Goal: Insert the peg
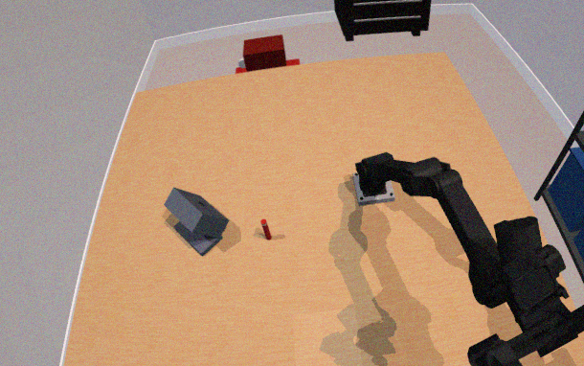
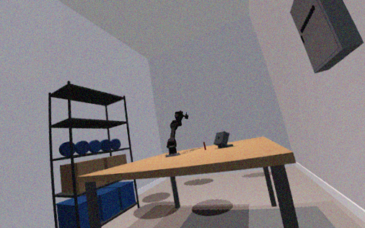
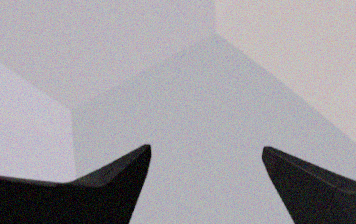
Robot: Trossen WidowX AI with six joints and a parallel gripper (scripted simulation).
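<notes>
Right now the red peg is 51 cm to the right of my gripper tip, 47 cm below it and 34 cm ahead of it. The rest, counted from my gripper tip: grey-blue sloped panel: 56 cm to the right, 52 cm ahead, 45 cm below.
</notes>
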